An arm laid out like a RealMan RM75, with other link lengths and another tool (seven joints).
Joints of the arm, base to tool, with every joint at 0 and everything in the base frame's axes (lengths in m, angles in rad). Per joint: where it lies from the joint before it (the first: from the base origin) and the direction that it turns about. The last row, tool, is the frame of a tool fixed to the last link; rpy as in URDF.
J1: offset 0 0 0.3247 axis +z
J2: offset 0 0 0 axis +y
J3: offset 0 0 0.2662 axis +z
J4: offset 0 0 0 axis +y
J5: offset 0 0 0.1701 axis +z
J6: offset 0 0 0 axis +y
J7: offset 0 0 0.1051 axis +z
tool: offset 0.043 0.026 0.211 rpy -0.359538 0 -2.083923
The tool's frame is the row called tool.
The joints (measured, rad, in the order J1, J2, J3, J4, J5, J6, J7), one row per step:
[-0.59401, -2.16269, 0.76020, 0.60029, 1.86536, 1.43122, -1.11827]
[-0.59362, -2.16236, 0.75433, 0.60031, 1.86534, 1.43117, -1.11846]
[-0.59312, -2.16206, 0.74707, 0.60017, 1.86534, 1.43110, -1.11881]
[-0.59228, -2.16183, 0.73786, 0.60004, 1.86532, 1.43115, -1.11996]
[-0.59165, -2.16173, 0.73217, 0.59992, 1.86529, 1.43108, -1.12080]
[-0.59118, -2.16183, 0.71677, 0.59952, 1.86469, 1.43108, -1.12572]
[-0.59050, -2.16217, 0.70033, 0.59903, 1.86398, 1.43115, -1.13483]
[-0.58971, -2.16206, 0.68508, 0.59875, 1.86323, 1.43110, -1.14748]
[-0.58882, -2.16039, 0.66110, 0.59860, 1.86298, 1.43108, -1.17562]
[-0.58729, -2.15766, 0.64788, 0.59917, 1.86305, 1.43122, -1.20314]
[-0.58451, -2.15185, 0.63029, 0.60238, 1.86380, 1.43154, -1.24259]
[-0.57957, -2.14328, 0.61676, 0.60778, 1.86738, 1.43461, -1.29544]
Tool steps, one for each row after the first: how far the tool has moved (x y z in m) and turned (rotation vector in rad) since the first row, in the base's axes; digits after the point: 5 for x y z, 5 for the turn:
[-0.00035, 0.00144, 0.00135, 0.00419, -0.00251, 0.00384]
[-0.00077, 0.00316, 0.00297, 0.00912, -0.00578, 0.00878]
[-0.00131, 0.00529, 0.00504, 0.01492, -0.01039, 0.01570]
[-0.00170, 0.00661, 0.00631, 0.01845, -0.01330, 0.02028]
[-0.00207, 0.01030, 0.00985, 0.02663, -0.02310, 0.03346]
[-0.00249, 0.01427, 0.01373, 0.03327, -0.03544, 0.05066]
[-0.00313, 0.01823, 0.01764, 0.03784, -0.04827, 0.06993]
[-0.00474, 0.02494, 0.02437, 0.04144, -0.07009, 0.10563]
[-0.00666, 0.02938, 0.02902, 0.03888, -0.08551, 0.13481]
[-0.01032, 0.03583, 0.03621, 0.03684, -0.10449, 0.17466]
[-0.01550, 0.04141, 0.04339, 0.02579, -0.12340, 0.22116]

